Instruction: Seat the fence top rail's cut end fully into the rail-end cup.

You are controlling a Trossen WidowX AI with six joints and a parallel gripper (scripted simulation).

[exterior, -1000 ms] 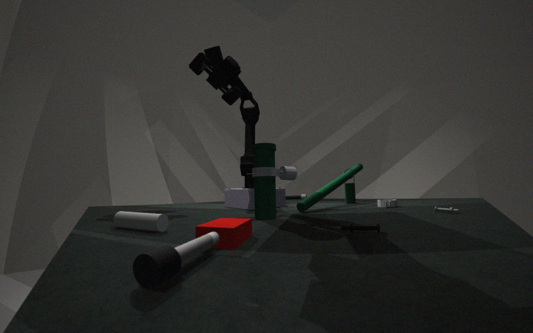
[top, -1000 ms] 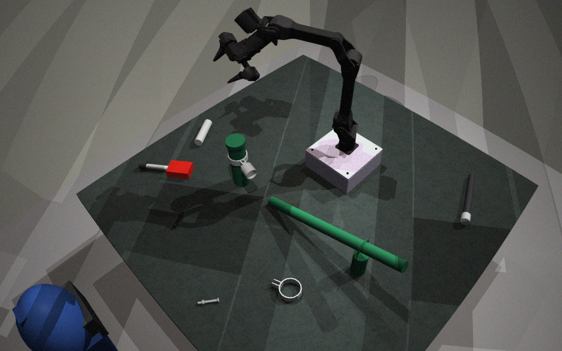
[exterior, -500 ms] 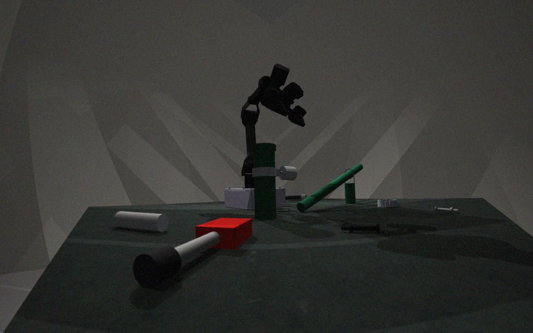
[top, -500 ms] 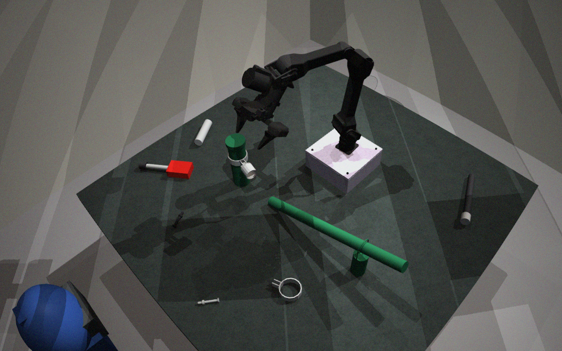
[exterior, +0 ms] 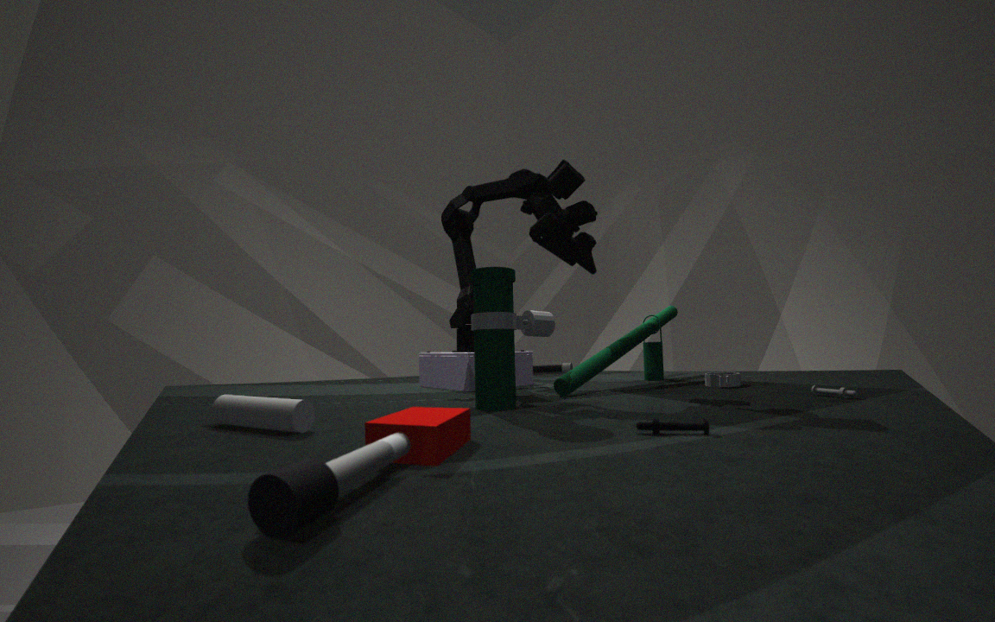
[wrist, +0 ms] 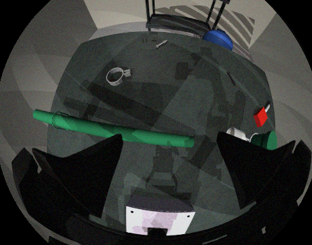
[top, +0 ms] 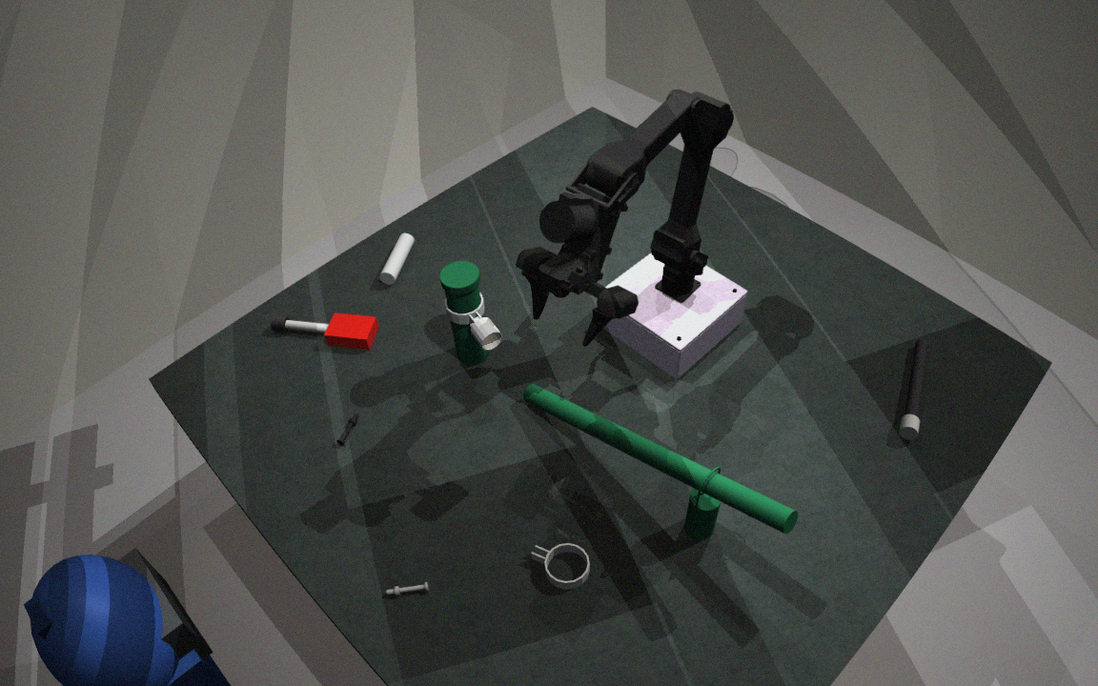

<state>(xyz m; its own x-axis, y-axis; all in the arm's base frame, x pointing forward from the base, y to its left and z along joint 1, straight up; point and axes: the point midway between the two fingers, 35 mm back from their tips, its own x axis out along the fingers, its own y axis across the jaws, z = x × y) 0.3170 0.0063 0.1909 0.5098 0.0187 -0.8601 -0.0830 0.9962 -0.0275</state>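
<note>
The rail-end cup lies 180 mm to the right of my gripper tip and 110 mm below it. From my gripper tip the other things lie so: black bolt: 270 mm ahead, 280 mm to the right, 230 mm below; white bolt: 390 mm ahead, 30 mm to the left, 230 mm below; short green post: 10 mm ahead, 300 mm to the left, 140 mm below.
</note>
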